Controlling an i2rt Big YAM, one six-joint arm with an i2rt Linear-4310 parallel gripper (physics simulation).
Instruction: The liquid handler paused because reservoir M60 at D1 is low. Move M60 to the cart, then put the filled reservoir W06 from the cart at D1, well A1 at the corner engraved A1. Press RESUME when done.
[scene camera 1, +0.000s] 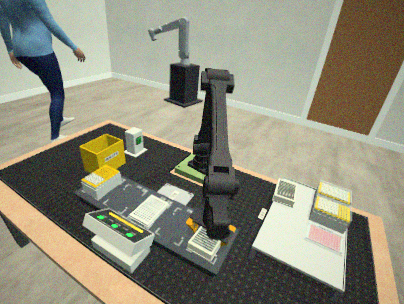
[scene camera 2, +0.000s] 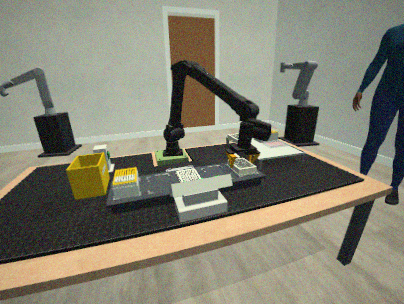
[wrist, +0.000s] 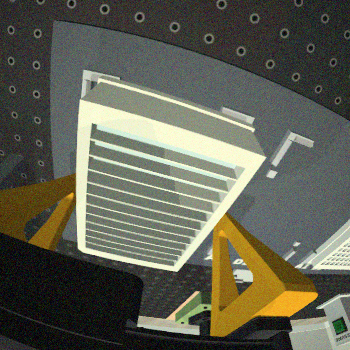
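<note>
The low reservoir M60 is a cream trough block with long ribs. It stands in its slot at the right end of the grey deck. My gripper is open and lowered over it, with one orange finger on each long side. I cannot tell if the fingers touch it. A white gridded block, perhaps W06, stands on the white cart. The RESUME button box stands at the back left.
A yellow waste bin, a tip box and a well plate are on the left of the deck. The handler console is in front. Tip boxes and a pink plate sit on the cart.
</note>
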